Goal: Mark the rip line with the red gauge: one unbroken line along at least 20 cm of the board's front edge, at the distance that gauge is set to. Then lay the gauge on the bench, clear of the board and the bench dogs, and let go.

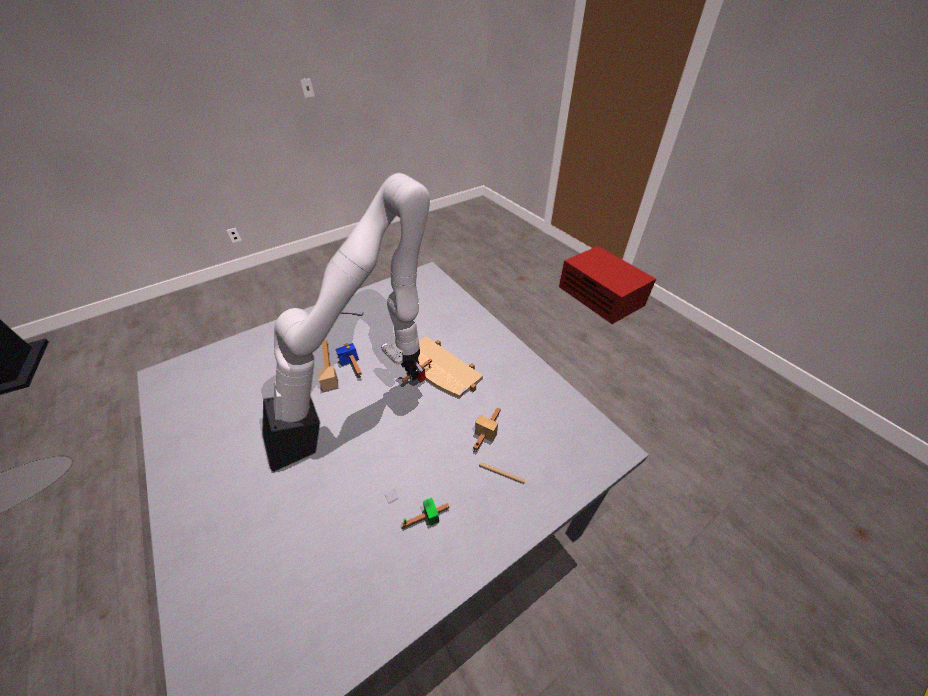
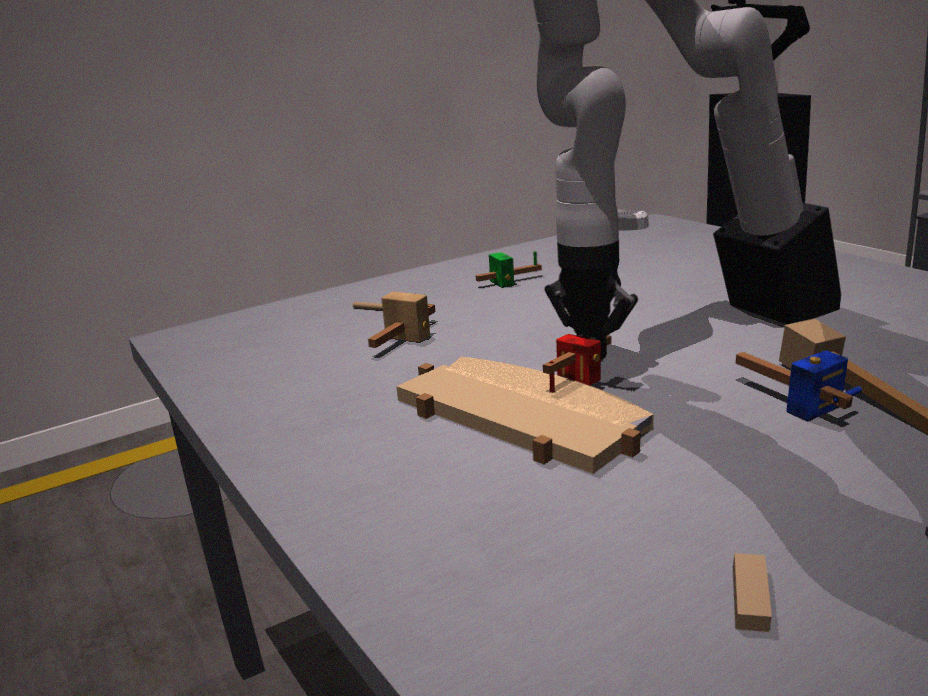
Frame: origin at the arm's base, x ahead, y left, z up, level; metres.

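Seen in the pictures: gripper, fingertip midpoint: [image 1: 412,378] [image 2: 591,361]; arm's base at its link origin: [image 1: 291,410] [image 2: 770,220].
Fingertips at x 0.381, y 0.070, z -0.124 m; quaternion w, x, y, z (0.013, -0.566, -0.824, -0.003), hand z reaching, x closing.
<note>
Offsets run from my fingertips to a thing's top centre. Level surfaces: height alone.
My gripper [image 1: 413,370] [image 2: 592,338] is shut on the red gauge @(dx +0.026, dy +0.012, dz +0.040 m) [image 1: 421,376] [image 2: 571,356], at the robot-side edge of the board @(dx +0.114, dy +0.025, dz -0.010 m) [image 1: 449,368] [image 2: 494,412]. The gauge's beam reaches over the board, its pin pointing down at the top; exact contact cannot be told. The board lies flat on the bench @(dz -0.030 m) [image 1: 262,554] [image 2: 359,479], its robot-side edge curved, with a speckled strip along it. Small brown bench dogs @(dx +0.221, dy -0.028, dz -0.005 m) [image 1: 472,366] [image 2: 425,405] stand around its other edges, two more @(dx +0.154, dy +0.138, dz -0.005 m) [image 2: 542,448] @(dx +0.066, dy +0.176, dz -0.005 m) [image 2: 630,442] near one corner. No marked line can be made out.
A blue gauge @(dx -0.180, dy +0.181, dz +0.038 m) [image 1: 346,354] [image 2: 813,385] and a wooden mallet [image 1: 327,378] [image 2: 813,340] lie near the robot base. A wooden gauge @(dx +0.149, dy -0.290, dz +0.037 m) [image 1: 485,427] [image 2: 404,316], a dowel @(dx +0.125, dy -0.436, dz -0.019 m) [image 1: 502,472] and a green gauge @(dx -0.124, dy -0.461, dz +0.023 m) [image 1: 430,510] [image 2: 500,269] lie beyond the board's far end. A wood block @(dx +0.124, dy +0.422, dz -0.015 m) [image 2: 751,591] lies apart.
</note>
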